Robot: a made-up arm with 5 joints.
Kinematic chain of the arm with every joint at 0, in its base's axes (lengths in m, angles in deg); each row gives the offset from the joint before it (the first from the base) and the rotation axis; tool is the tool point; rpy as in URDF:
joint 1: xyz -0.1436 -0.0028 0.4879 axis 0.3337 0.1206 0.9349
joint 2: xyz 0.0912 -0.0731 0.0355 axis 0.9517 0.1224 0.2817
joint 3: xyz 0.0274 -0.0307 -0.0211 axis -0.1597 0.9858 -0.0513
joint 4: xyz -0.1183 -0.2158 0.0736 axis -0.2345 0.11 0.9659
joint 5: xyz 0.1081 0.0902 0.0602 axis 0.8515 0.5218 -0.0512
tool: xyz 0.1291 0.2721 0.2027 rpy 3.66 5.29 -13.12
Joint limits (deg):
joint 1: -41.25..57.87
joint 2: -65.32..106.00
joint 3: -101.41..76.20
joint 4: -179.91..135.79
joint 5: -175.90..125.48
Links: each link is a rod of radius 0.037 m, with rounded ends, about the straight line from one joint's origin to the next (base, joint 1, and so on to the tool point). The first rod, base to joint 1, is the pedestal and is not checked.
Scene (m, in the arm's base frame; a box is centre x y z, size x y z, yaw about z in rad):
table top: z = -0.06
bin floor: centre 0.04 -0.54 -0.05 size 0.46 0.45 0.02 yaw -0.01
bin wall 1: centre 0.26 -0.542 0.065 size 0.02 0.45 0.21 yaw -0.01
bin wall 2: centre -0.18 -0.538 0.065 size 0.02 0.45 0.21 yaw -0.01
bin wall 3: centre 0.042 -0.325 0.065 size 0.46 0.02 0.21 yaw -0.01
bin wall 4: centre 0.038 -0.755 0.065 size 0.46 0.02 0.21 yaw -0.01
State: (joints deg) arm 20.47 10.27 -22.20 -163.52 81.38
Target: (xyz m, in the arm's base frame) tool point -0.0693 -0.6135 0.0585
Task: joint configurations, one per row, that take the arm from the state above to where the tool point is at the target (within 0.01 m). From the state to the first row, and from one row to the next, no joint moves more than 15 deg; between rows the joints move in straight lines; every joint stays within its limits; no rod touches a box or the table.
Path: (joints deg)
1: 32.94 10.90 -15.95 -166.13 83.74
2: 45.40 11.53 -9.70 -168.73 86.11
3: 57.87 12.16 -3.45 -171.34 88.47
4: 51.72 13.84 -13.93 -160.88 84.89
5: 45.58 15.52 -24.42 -150.42 81.31
6: 39.43 17.20 -34.91 -139.95 77.73

